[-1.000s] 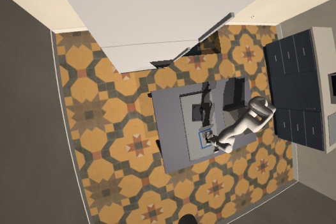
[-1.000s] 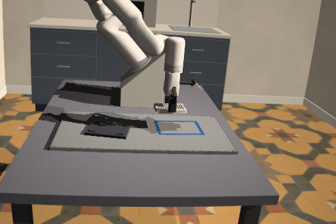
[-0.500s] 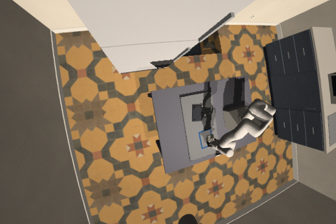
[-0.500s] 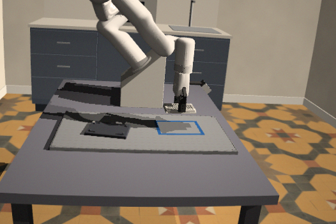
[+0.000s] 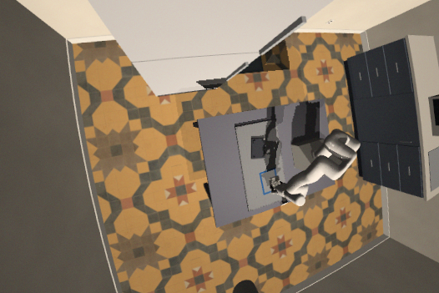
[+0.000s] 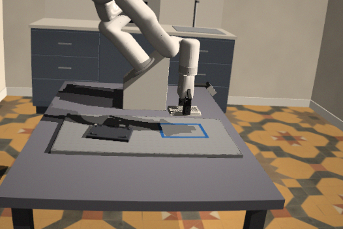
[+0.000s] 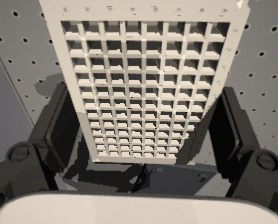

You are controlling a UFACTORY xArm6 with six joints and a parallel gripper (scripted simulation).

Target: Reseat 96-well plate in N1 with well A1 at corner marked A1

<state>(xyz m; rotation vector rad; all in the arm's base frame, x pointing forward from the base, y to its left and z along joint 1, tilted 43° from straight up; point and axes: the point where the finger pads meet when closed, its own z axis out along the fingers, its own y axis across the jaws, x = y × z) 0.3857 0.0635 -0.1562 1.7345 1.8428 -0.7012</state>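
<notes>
Right now my hand is 1 cm above the white 96-well plate. The rest, counted from my hand: dark plate nest N1: 6 cm ahead, 29 cm to the right, 9 cm below; white tag: 36 cm to the right, 9 cm below.
</notes>
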